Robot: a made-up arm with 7 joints.
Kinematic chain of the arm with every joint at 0, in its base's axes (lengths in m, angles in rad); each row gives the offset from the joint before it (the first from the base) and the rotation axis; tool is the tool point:
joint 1: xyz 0 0.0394 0 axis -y
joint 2: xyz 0 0.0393 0 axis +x
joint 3: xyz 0 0 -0.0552 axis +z
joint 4: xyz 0 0 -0.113 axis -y
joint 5: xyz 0 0 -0.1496 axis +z
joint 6: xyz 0 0 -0.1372 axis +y
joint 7: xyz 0 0 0 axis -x
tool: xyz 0 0 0
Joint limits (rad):
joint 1: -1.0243..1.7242
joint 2: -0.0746..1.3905
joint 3: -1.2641..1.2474
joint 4: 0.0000..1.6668
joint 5: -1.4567..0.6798
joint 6: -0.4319..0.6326
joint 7: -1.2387..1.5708
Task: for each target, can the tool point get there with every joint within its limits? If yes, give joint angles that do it. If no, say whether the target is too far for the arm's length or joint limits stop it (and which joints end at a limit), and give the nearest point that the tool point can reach.
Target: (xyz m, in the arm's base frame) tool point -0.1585 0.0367 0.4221
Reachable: no: joint limits stop it (at a limit: joint 1, joint 2, joint 4) | nearest point -0.0693 0.2266 0.2732 | short by 0.257 m
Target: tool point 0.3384 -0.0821 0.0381
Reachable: yes | joints 1.1824 0.1984 -0.9244 1.2404 0.4089 -0.3444 0.1327
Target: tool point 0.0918 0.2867 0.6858
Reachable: no: too far | nearest point 0.1045 0.2376 0.3019 | short by 0.387 m
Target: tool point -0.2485 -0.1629 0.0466
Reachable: no: joint limits stop it (at a limit: joint 1, joint 3, joint 4) | nearest point -0.1160 -0.1631 -0.1714 | short by 0.255 m
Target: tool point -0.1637 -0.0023 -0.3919
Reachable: yes | joints -0.7230 0.0718 -0.6765 0.6567 0.3429 0.0786 0.1740
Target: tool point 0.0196 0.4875 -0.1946
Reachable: yes | joints -0.1495 1.0898 0.4109 0.1851 -0.6543 -0.1015 1.2041
